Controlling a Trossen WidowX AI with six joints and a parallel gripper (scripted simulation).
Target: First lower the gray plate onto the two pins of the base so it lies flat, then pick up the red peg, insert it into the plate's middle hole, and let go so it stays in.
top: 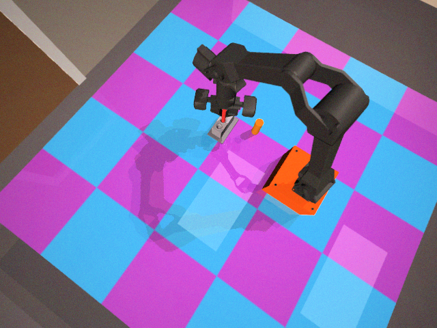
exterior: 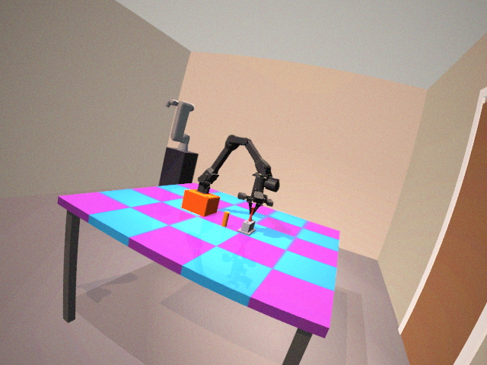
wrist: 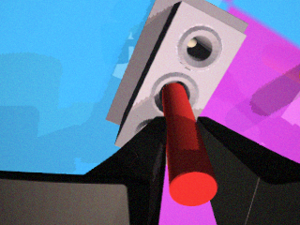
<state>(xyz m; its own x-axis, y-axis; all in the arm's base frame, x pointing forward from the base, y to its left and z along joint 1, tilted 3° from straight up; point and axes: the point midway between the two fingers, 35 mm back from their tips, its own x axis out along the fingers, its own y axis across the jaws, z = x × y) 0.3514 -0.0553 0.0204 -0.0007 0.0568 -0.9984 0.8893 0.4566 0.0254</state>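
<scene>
Now: gripper tip right at the red peg. From my gripper tip the other things lie so: gray plate 5 cm below; orange cylinder 11 cm behind, 6 cm to the right, 6 cm below; base 9 cm below.
</scene>
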